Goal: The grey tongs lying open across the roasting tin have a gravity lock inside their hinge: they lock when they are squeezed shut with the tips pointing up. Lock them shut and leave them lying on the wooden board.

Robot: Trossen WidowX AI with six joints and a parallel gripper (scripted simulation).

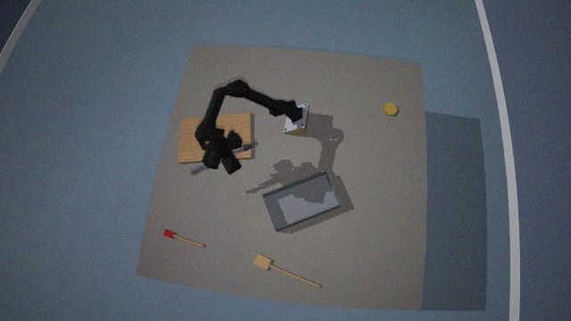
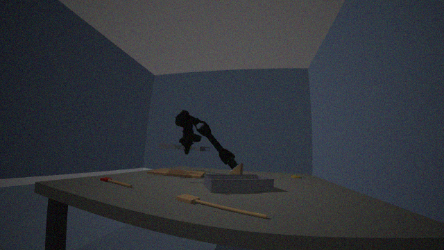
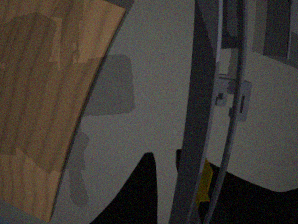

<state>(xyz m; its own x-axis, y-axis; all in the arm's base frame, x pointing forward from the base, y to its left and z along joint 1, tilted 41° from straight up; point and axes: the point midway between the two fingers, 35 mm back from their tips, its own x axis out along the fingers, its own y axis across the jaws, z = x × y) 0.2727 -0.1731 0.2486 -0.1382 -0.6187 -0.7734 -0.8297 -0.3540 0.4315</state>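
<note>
Now: gripper tip 17 cm past the wooden board, 14 cm above it and 11 cm to the left of it. Also, from my gripper tip: grey roasting tin 31 cm to the left, 14 cm ahead, 12 cm below; yellow disc 76 cm to the left, 33 cm behind, 14 cm below.
</note>
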